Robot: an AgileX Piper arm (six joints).
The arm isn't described. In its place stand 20 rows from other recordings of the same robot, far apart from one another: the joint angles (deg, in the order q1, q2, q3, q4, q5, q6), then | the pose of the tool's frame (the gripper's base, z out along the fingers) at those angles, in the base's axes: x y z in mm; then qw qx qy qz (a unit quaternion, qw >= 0).
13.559, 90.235, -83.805, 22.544, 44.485, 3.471 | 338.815 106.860 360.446 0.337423 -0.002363 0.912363 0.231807
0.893, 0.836, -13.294, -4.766, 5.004, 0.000 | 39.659 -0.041 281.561 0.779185 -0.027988 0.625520 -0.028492
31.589, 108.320, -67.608, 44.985, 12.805, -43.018 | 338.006 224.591 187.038 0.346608 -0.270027 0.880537 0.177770
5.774, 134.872, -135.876, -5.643, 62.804, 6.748 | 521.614 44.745 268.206 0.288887 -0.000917 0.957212 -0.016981
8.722, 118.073, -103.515, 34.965, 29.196, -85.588 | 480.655 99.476 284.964 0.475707 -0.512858 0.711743 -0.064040
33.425, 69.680, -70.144, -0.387, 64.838, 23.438 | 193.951 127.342 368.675 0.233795 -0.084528 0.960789 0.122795
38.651, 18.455, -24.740, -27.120, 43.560, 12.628 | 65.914 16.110 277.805 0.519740 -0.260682 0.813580 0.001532
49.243, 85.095, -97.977, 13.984, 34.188, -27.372 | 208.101 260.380 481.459 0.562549 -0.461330 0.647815 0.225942
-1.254, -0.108, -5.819, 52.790, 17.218, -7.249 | 48.458 20.397 230.663 0.624287 0.193291 0.678247 0.335985
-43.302, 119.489, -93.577, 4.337, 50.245, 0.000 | 326.866 -300.774 194.889 0.164059 0.381479 0.909208 -0.029988
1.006, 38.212, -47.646, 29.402, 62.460, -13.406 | 96.912 41.321 354.214 0.371605 -0.084543 0.899608 0.213230
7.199, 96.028, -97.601, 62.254, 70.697, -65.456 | 336.829 119.159 414.033 0.417476 -0.448055 0.706106 0.355493
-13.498, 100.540, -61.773, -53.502, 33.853, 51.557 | 336.990 -122.800 205.391 0.267647 0.202871 0.909602 -0.244607
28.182, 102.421, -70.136, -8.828, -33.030, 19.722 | 368.071 205.845 303.642 0.683760 -0.123525 0.661507 0.282173
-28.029, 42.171, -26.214, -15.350, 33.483, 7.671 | 110.528 -73.896 253.156 0.358030 0.209482 0.892502 -0.177121
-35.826, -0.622, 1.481, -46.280, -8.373, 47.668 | 50.070 -24.335 214.196 0.740953 0.168351 0.621111 -0.192009
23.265, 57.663, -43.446, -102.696, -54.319, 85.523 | 139.080 138.289 339.242 0.481396 -0.527449 0.597190 0.365268
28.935, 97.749, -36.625, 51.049, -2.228, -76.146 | 252.395 136.387 127.417 0.303258 -0.428916 0.850910 -0.004311
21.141, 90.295, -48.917, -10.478, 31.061, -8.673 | 273.895 96.758 190.756 0.200291 -0.316451 0.926360 -0.039987
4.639, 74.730, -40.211, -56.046, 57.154, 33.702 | 218.239 -45.916 239.693 0.156168 -0.014088 0.915200 -0.371244
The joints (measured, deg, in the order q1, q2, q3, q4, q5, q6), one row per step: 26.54 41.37 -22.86 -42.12 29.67 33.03; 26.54 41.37 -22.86 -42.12 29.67 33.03; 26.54 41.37 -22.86 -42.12 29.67 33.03; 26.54 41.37 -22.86 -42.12 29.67 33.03; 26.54 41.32 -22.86 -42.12 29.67 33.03; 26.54 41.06 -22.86 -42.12 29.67 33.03; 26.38 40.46 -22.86 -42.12 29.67 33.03; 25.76 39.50 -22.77 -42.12 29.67 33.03; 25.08 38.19 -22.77 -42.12 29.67 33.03; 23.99 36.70 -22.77 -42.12 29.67 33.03; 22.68 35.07 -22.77 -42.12 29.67 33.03; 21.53 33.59 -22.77 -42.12 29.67 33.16; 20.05 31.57 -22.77 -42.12 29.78 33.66; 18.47 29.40 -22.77 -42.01 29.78 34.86; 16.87 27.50 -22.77 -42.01 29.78 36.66
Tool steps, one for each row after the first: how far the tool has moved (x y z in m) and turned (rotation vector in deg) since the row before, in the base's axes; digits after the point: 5 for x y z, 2 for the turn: 0.00000 0.00000 0.00000 0.00 0.00 0.00; 0.00000 0.00000 0.00000 0.00 0.00 0.00; 0.00000 0.00000 0.00000 0.00 0.00 0.00; -0.00010 -0.00005 0.00011 0.02 -0.04 0.00; -0.00052 -0.00026 0.00060 0.12 -0.23 0.00; -0.00112 -0.00096 0.00136 0.27 -0.54 -0.16; -0.00176 -0.00241 0.00165 0.38 -0.78 -0.62; -0.00242 -0.00280 0.00288 0.56 -1.18 -0.68; -0.00276 -0.00382 0.00318 0.62 -1.36 -1.09; -0.00319 -0.00433 0.00338 0.65 -1.50 -1.31; -0.00309 -0.00375 0.00297 0.67 -1.37 -1.21; -0.00457 -0.00489 0.00379 1.13 -1.82 -1.77; -0.00520 -0.00481 0.00392 1.91 -2.05 -2.08; -0.00479 -0.00445 0.00331 2.24 -1.91 -2.28
